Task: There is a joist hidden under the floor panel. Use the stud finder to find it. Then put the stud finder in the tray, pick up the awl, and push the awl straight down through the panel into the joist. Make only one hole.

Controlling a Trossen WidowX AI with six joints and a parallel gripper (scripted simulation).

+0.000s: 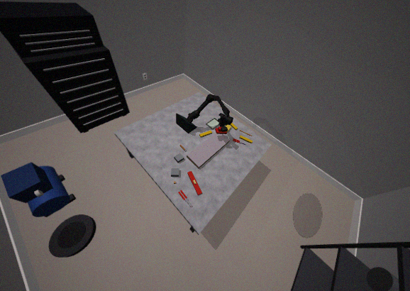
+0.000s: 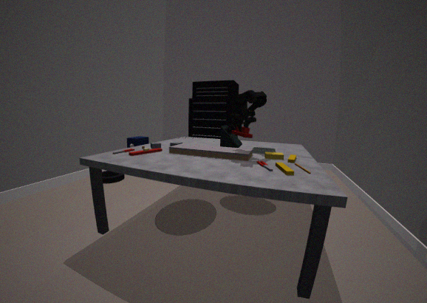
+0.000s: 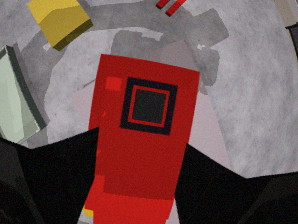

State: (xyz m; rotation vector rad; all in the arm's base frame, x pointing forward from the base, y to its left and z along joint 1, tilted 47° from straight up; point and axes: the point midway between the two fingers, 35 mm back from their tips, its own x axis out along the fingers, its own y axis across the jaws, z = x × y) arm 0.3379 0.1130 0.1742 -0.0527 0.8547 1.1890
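Now: the pale green tray 21 cm behind my gripper tip, 11 cm to the left of it and 14 cm below it. Round my gripper tip: thin orange stick: 16 cm ahead, 35 cm to the left, 15 cm below; awl: 12 cm behind, 43 cm to the right, 15 cm below; stud finder: 1 cm to the left, 2 cm above.
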